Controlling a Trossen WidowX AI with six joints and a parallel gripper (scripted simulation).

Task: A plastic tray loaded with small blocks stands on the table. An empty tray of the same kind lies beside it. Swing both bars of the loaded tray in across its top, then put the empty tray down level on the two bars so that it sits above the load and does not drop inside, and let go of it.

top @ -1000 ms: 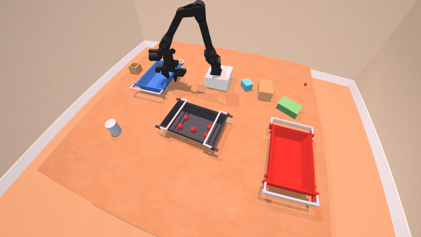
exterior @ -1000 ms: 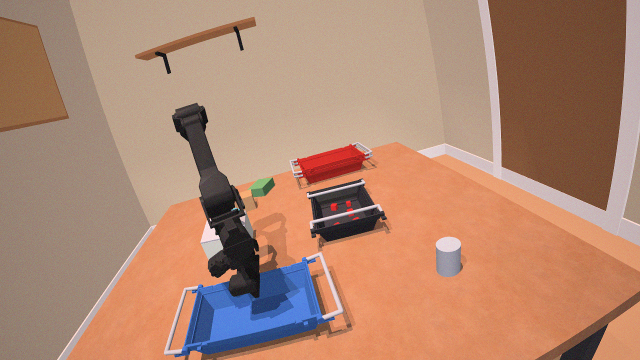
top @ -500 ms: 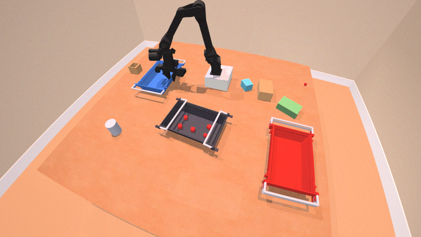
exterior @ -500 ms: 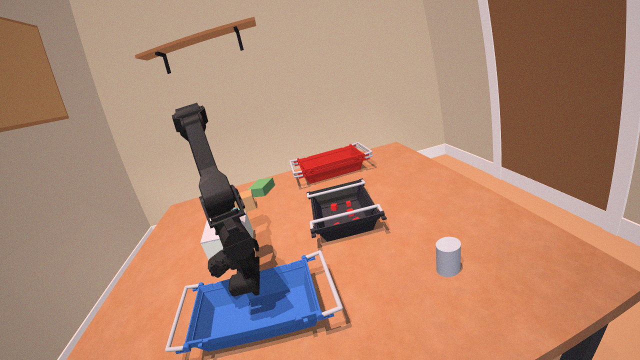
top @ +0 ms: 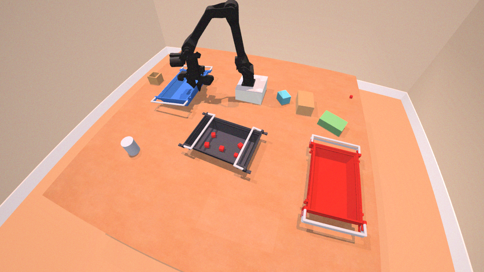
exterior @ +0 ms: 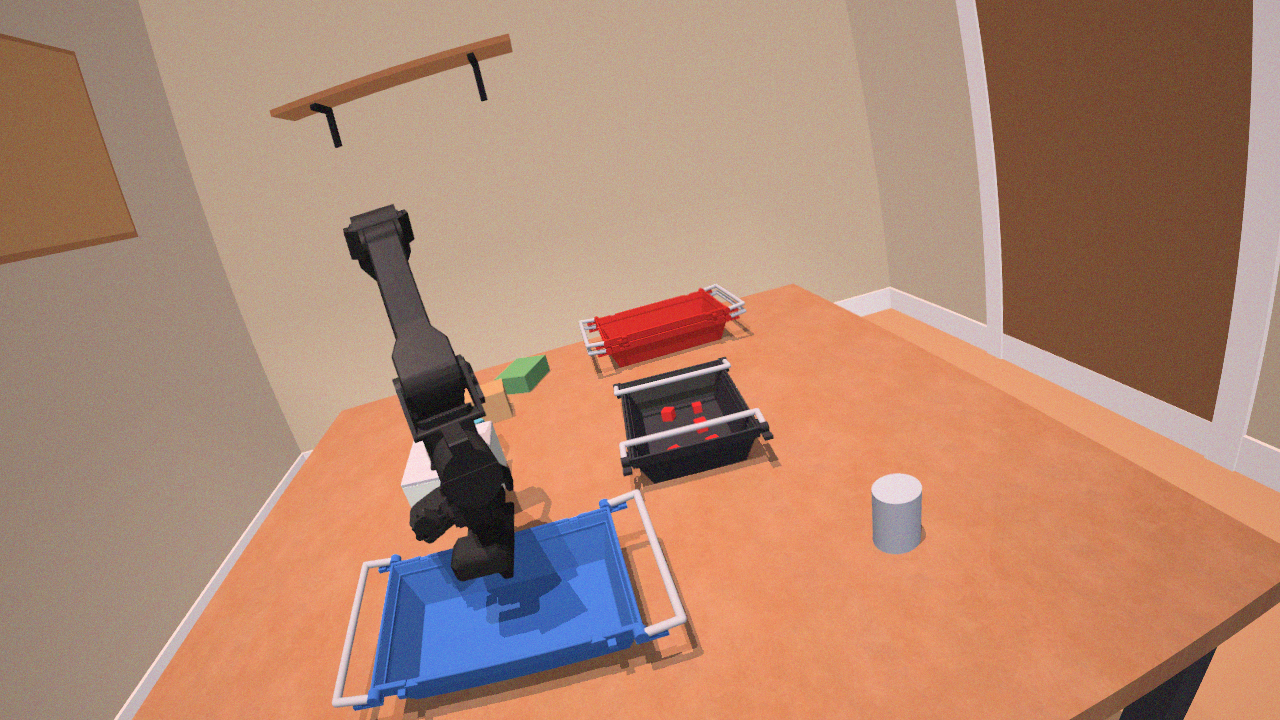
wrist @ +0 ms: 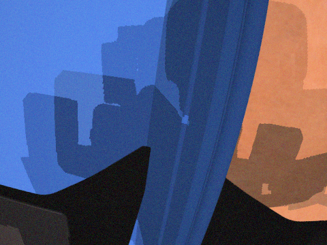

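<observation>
The blue tray is 8 cm to the right of my gripper tip and 3 cm above it. Also, from my gripper tip: brown box: 6 cm behind, 32 cm to the right, 1 cm below; then cyan cube: 6 cm behind, 46 cm to the left, 1 cm below; then grey cylinder: 42 cm ahead, 15 cm to the right, 1 cm above.
</observation>
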